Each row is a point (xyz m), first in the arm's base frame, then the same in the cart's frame.
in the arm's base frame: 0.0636 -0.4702 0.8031
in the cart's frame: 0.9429 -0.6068 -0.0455
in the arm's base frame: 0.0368 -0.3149 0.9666
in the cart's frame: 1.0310 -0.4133 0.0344
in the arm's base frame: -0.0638 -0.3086 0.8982
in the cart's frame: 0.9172 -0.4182 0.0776
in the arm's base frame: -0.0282 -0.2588 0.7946
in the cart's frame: 0.8466 -0.3991 -0.0179
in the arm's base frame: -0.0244 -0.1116 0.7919
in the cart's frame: 0.8212 -0.2581 -0.0520
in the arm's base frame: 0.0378 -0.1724 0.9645
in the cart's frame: 1.0053 -0.2765 0.0039
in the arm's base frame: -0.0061 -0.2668 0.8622
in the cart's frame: 0.9146 -0.3909 0.0026
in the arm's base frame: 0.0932 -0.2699 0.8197
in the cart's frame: 0.9387 -0.4113 -0.1007
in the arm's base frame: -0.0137 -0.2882 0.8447
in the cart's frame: 0.9000 -0.4155 0.0035
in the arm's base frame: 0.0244 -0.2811 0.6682
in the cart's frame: 0.7800 -0.4564 -0.1253
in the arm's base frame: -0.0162 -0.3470 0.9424
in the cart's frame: 0.9866 -0.4470 0.0707
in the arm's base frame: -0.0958 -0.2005 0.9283
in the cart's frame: 0.9040 -0.3041 0.0984
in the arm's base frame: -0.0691 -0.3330 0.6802
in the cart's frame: 0.7445 -0.4973 -0.0323
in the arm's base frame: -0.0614 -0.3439 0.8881
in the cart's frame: 0.9166 -0.4550 0.0772
